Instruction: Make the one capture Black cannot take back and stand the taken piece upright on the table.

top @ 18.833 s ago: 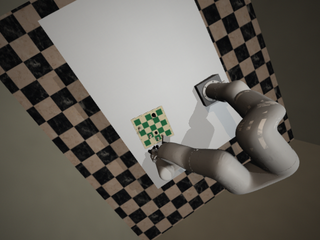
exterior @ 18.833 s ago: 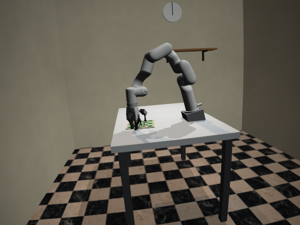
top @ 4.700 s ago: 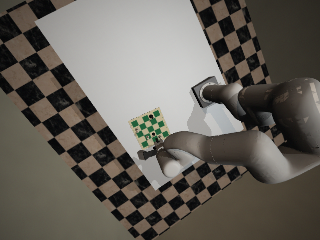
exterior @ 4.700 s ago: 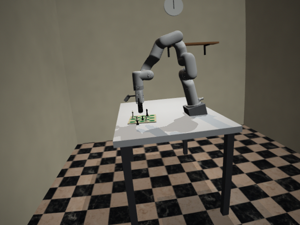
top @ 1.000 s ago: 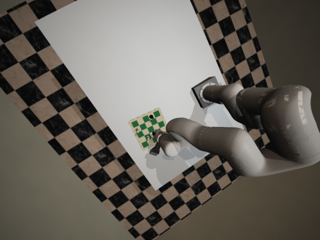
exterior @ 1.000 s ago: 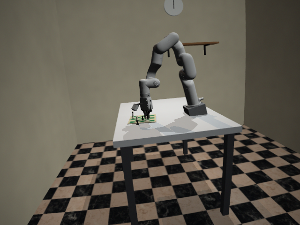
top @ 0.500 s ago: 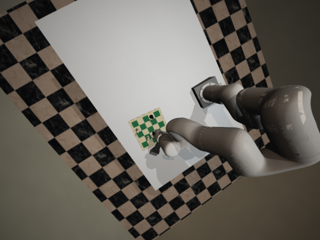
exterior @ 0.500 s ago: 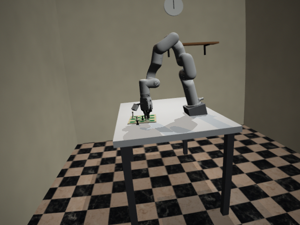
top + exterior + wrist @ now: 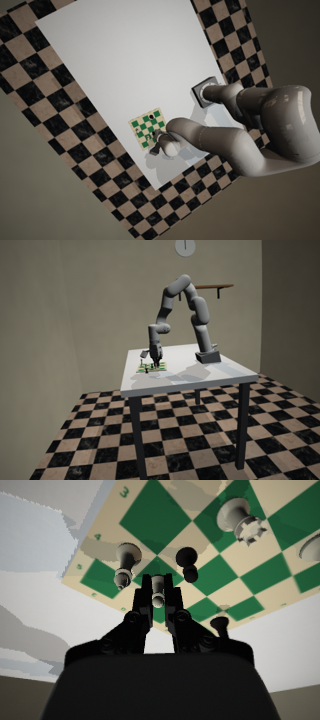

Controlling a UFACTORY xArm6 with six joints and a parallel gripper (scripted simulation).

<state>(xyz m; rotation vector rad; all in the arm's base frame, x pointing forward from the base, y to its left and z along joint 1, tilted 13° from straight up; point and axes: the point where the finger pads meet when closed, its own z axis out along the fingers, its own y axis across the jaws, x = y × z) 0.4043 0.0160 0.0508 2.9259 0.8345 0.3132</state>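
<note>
My hand is 10 mm above the white pawn. The rest, counted from my hand: green-and-cream chessboard 50 mm to the right, 30 mm below, 30 mm ahead; tall black piece 110 mm to the right, 20 mm behind; black pawn 30 mm ahead, 20 mm below, 10 mm to the right.
</note>
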